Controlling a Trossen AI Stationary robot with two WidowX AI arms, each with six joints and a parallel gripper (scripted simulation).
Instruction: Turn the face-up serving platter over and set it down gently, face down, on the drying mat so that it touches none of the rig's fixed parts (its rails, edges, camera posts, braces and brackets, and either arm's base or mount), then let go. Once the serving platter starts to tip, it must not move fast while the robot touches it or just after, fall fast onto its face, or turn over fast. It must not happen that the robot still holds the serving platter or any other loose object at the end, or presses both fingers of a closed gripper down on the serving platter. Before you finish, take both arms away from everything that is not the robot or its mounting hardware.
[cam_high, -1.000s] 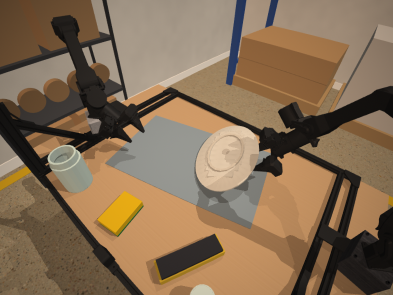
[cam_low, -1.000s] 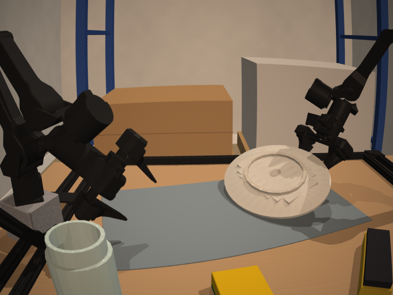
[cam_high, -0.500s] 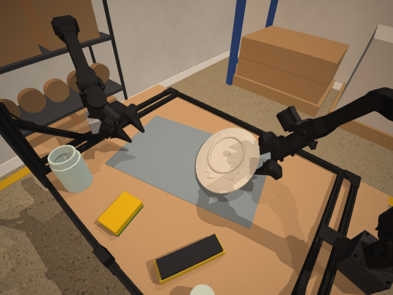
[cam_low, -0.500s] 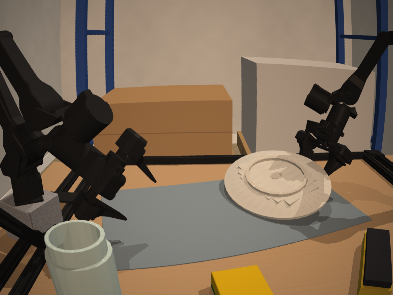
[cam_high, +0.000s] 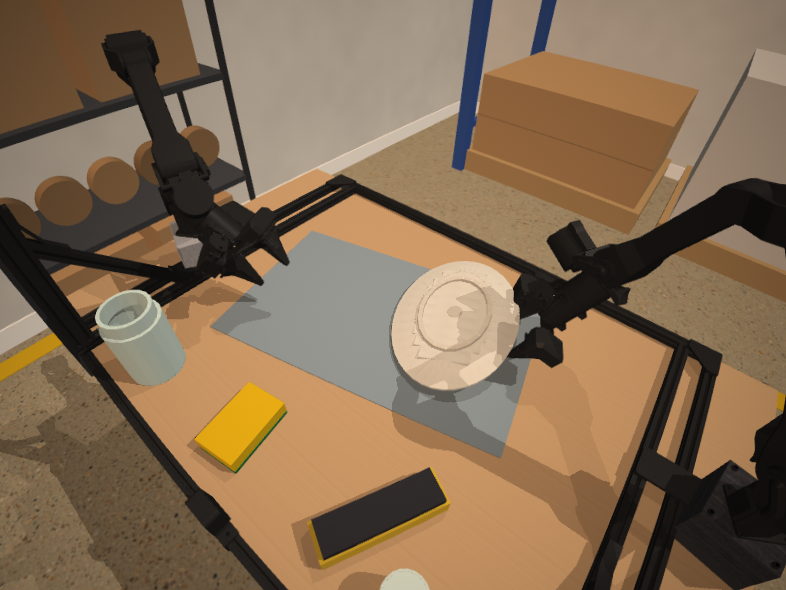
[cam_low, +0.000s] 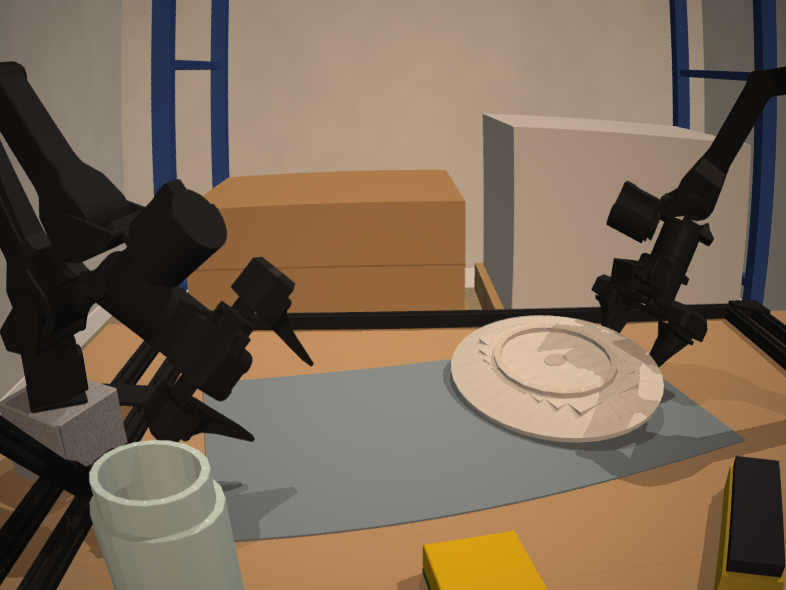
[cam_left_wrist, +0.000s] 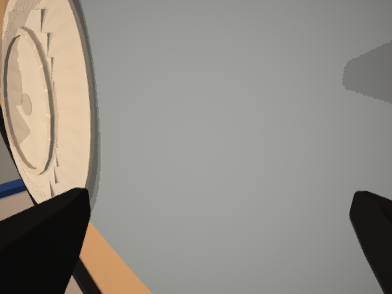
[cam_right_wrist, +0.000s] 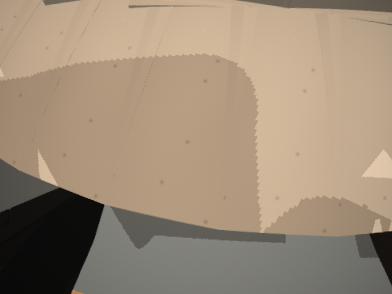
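Now: the cream oval serving platter 12 cm to the left of my right hand and 3 cm behind it. Round my right hand: grey drying mat (24 cm to the left, 9 cm behind, 5 cm below); then yellow sponge (40 cm behind, 29 cm to the left, 3 cm below); then black-and-yellow brush (39 cm behind, 4 cm to the left, 2 cm below).
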